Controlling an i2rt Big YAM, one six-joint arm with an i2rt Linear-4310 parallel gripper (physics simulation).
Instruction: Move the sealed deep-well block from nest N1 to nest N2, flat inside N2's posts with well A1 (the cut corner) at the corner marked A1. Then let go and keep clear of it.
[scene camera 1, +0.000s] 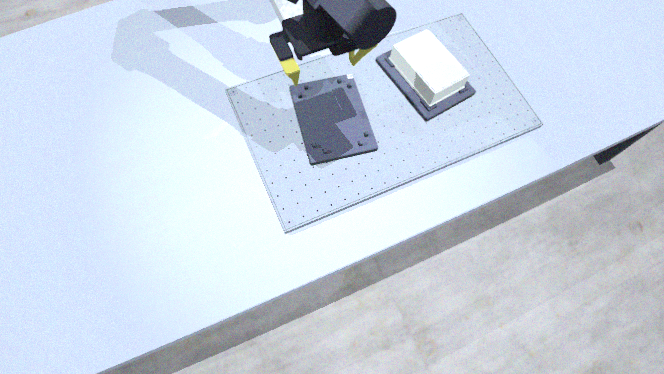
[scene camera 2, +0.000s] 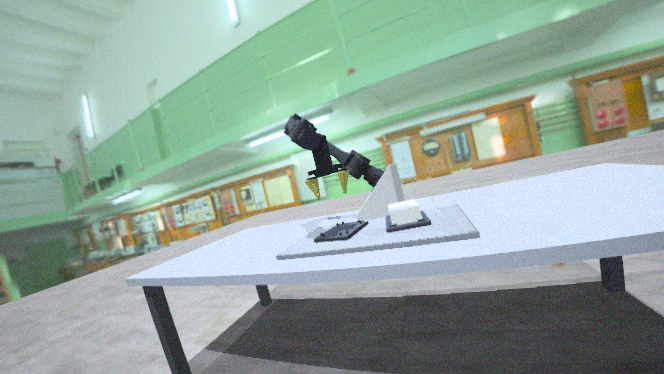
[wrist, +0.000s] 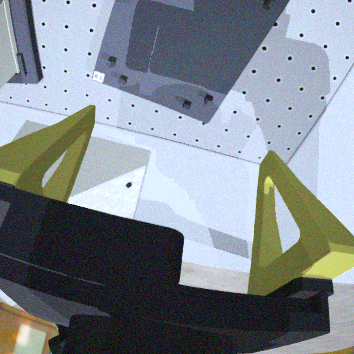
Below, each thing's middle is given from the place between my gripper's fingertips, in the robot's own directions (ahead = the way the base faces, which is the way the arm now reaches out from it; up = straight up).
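White block (scene camera 1: 431, 70): 90 mm below my hand, 220 mm to the left of it.
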